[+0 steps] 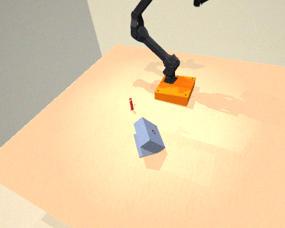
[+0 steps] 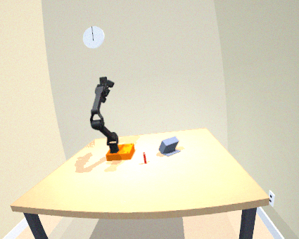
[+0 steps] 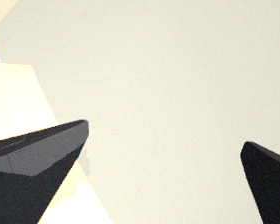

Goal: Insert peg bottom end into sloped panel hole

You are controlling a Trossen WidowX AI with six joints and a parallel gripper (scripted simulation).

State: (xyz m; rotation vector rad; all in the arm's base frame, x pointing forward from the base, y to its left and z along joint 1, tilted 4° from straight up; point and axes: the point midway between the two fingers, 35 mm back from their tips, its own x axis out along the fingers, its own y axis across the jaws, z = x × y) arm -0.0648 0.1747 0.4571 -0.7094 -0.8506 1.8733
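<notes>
The red peg is 350 mm ahead of my gripper tip, 260 mm to the right of it and 470 mm below it. From my gripper tip the other things lie so: sloped panel: 490 mm ahead, 60 mm to the right, 470 mm below.
</notes>
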